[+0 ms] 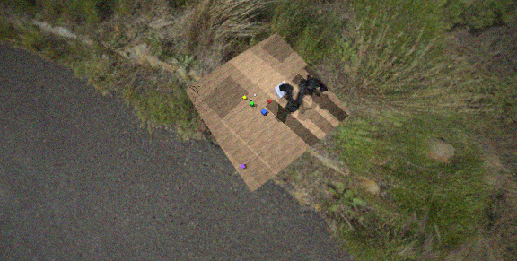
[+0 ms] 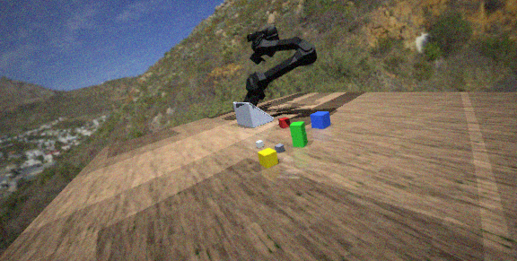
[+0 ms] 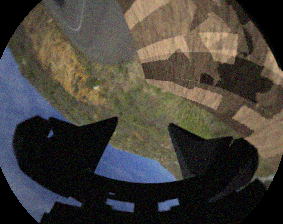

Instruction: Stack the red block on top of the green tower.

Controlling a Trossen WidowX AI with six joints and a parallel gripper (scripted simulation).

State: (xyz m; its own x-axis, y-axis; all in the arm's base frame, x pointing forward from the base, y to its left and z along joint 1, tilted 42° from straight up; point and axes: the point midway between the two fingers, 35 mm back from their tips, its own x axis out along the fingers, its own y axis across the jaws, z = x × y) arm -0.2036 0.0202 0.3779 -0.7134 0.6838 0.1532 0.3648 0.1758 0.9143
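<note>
Right now the red block is 440 mm ahead of my gripper tip, 280 mm below it and 230 mm to the right of it. Round my gripper tip: purple block 1000 mm ahead, 280 mm below, 200 mm to the left; yellow cube 650 mm ahead, 400 mm to the right, 280 mm below; blue cube 550 mm ahead, 270 mm below, 160 mm to the right.
</note>
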